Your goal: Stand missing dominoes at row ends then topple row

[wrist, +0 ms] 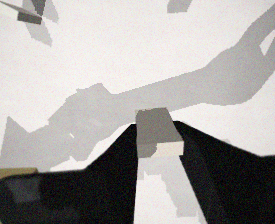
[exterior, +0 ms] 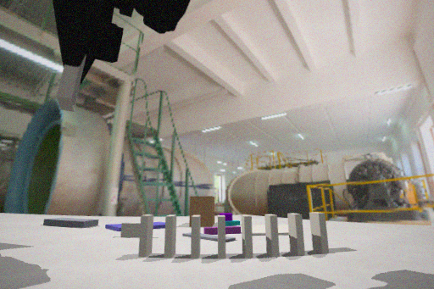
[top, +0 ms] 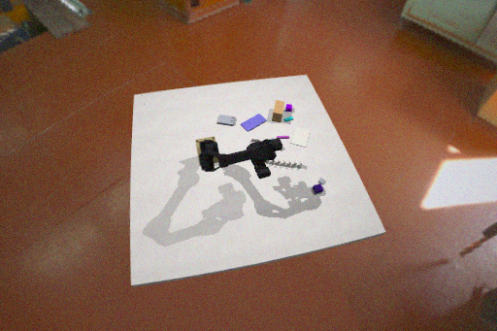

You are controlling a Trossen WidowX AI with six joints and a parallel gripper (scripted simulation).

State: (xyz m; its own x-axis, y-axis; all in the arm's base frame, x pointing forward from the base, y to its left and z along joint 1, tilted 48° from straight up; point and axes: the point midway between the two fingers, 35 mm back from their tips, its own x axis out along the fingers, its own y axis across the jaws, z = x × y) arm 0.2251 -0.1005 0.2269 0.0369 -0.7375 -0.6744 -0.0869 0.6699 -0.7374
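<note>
The purple tile is 45 cm to the left of my gripper tip, 15 cm below it and 11 cm ahead of it. Also, from my gripper tip: magenta bar 29 cm to the left, 25 cm ahead, 15 cm below; then white tile 37 cm ahead, 27 cm to the left, 15 cm below; then grey bar 25 cm to the left, 20 cm ahead, 15 cm below.
</note>
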